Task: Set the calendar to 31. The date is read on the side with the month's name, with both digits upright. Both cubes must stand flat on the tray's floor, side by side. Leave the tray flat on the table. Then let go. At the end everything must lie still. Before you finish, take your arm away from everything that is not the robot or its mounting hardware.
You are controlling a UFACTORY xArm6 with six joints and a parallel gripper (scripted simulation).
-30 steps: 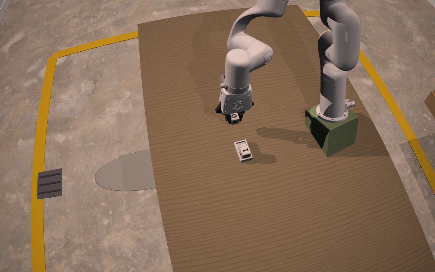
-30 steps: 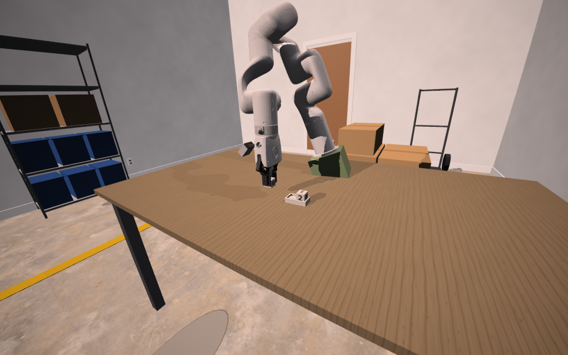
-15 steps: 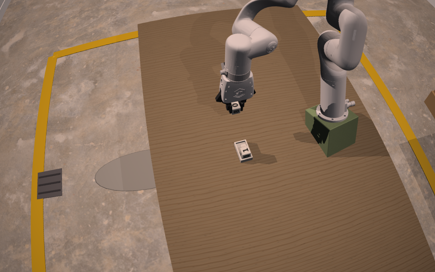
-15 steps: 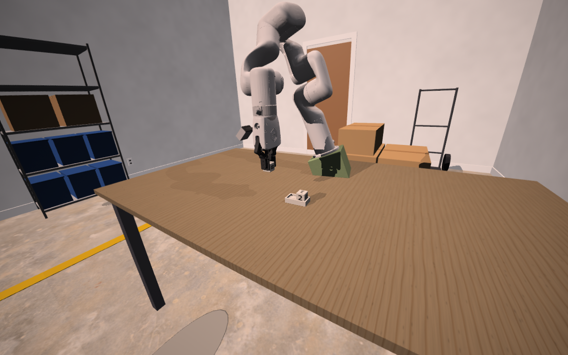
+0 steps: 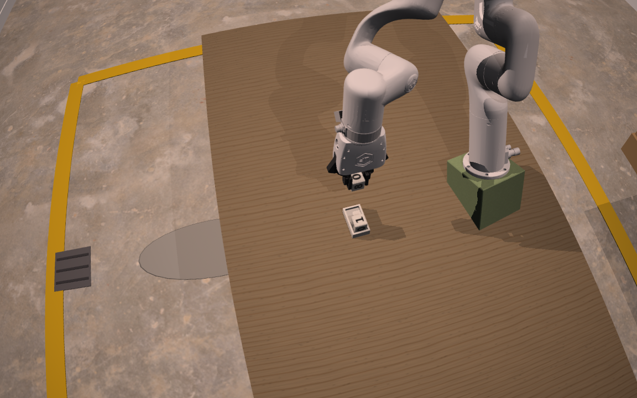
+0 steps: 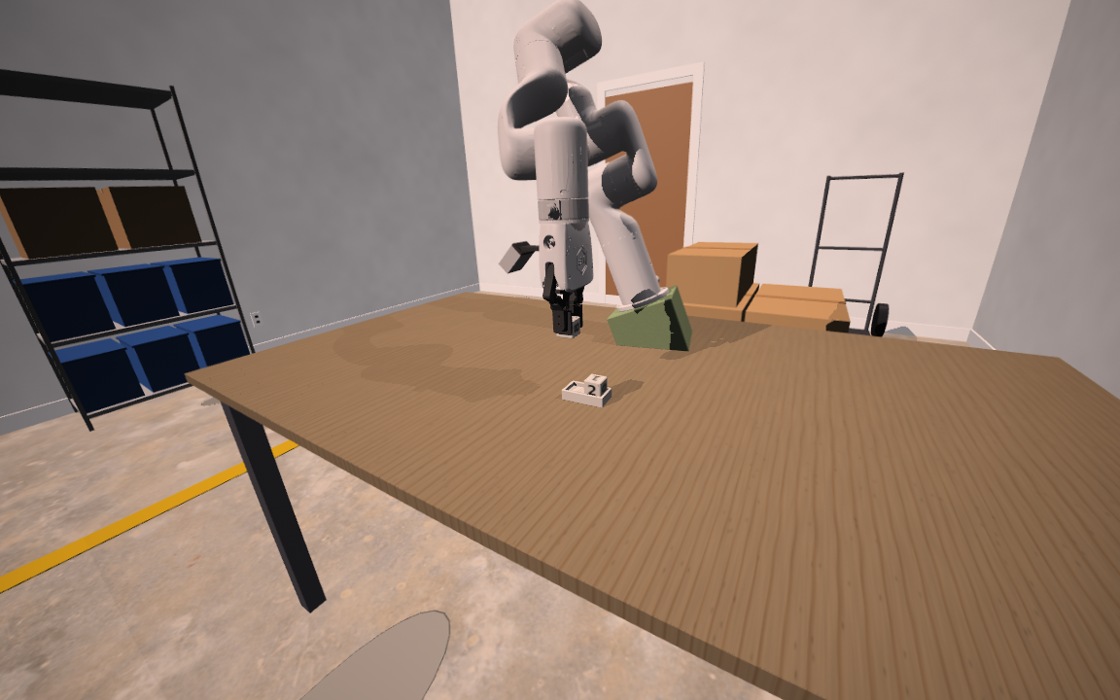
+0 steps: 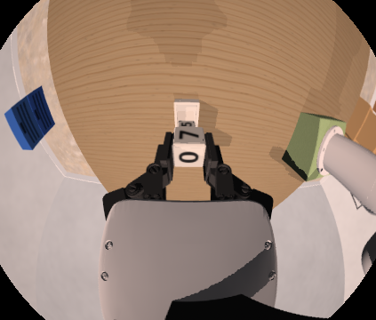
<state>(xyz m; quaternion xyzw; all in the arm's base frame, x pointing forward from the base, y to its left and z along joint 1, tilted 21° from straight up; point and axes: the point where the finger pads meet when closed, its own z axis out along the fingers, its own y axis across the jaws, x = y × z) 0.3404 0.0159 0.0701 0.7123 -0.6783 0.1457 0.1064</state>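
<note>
Right now the cube is 11 cm below my hand and 5 cm to the left of it. The rest, counted from my hand: tray 13 cm below, 3 cm to the left.
</note>
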